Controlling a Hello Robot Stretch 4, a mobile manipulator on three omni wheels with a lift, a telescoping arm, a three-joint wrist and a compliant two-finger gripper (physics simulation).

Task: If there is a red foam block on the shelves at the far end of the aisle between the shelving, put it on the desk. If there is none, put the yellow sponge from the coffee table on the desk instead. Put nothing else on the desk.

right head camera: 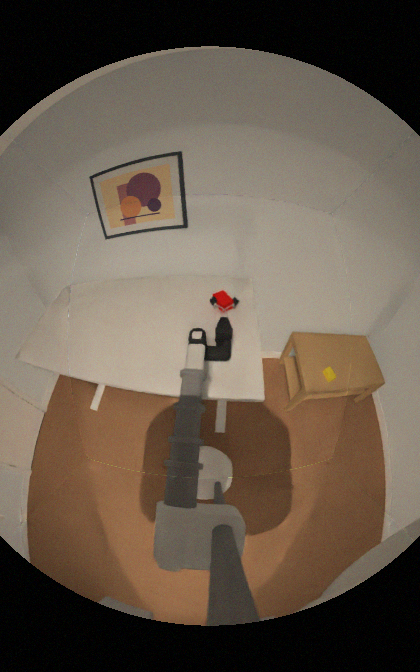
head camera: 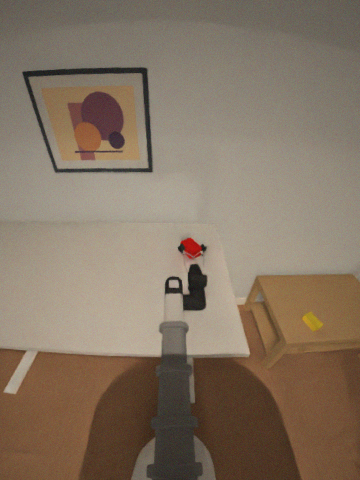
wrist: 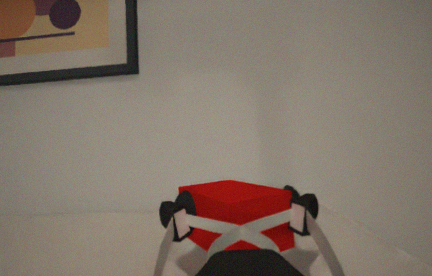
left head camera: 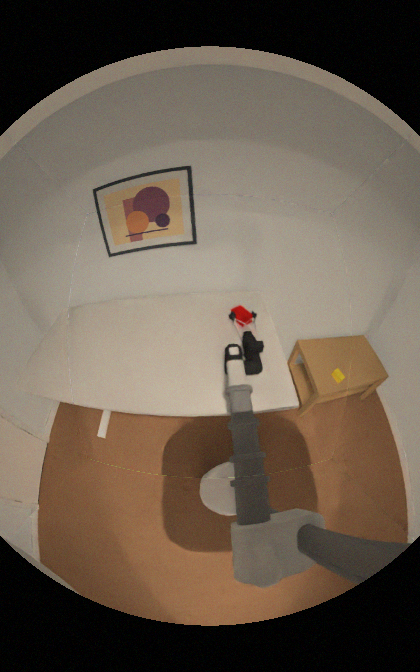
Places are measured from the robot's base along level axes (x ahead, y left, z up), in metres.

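Pixels of known places: gripper, between the fingertips: point(head camera: 191, 245).
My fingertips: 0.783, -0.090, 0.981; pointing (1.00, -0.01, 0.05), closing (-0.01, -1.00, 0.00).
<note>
Ahead of a thing's pixels: the offset from my fingertips to its top centre, as dx, dy, dz. Level surfaces: height alone.
My gripper point(head camera: 192, 248) point(left head camera: 243, 315) point(right head camera: 224, 301) point(wrist: 236, 204) is shut on a red foam block @(-0.018, +0.006, +0.021) point(head camera: 190, 245) point(left head camera: 242, 313) point(right head camera: 223, 299) point(wrist: 232, 192), with one fingertip on each side of it. The block is over the back right part of the white desk @(dz -0.058) point(head camera: 100, 290) point(left head camera: 150, 355) point(right head camera: 135, 330) point(wrist: 75, 245). Dark shadows lie on the desk beside the fingers in the wrist view; I cannot tell whether the block touches the top. A yellow sponge @(-0.140, -0.822, -0.513) point(head camera: 312, 321) point(left head camera: 338, 376) point(right head camera: 329, 374) lies on the wooden coffee table @(dz -0.558) point(head camera: 300, 295) point(left head camera: 330, 350) point(right head camera: 330, 345). The shelves do not show.
The coffee table stands right of the desk, with a narrow gap between them. A wall rises behind both, with a framed picture point(head camera: 102, 120) point(left head camera: 150, 210) point(right head camera: 142, 195) point(wrist: 65, 30) at the left. My telescoping arm point(head camera: 175, 400) point(left head camera: 250, 465) point(right head camera: 185, 450) reaches across the desk's front edge.
</note>
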